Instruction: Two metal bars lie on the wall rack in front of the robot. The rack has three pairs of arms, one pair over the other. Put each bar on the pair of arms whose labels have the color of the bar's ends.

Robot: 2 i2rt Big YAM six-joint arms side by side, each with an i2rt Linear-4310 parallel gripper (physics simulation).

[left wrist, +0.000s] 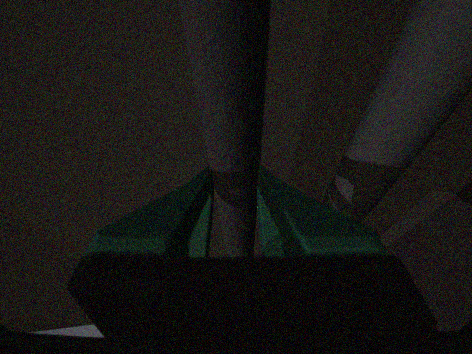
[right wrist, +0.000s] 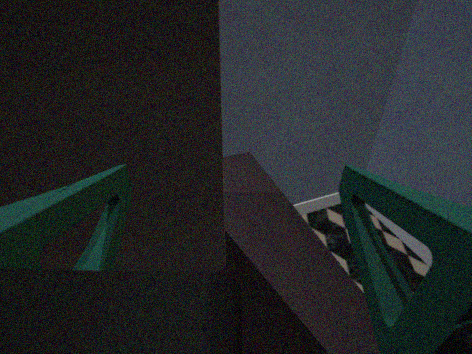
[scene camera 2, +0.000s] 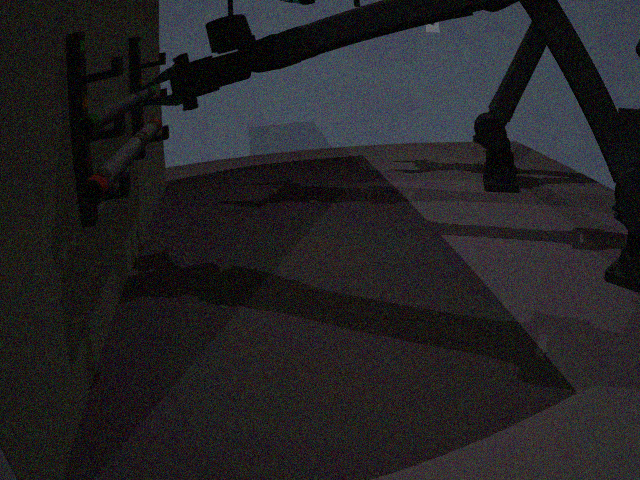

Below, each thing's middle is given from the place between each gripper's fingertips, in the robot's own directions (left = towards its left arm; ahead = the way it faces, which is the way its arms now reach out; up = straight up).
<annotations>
I see my left gripper 80 mm to the right of the red-ended bar (left wrist: 417, 92) and 70 mm above it.
My right hand is 540 mm to the right of the red-ended bar, 270 mm above it and 260 mm short of it.
</annotations>
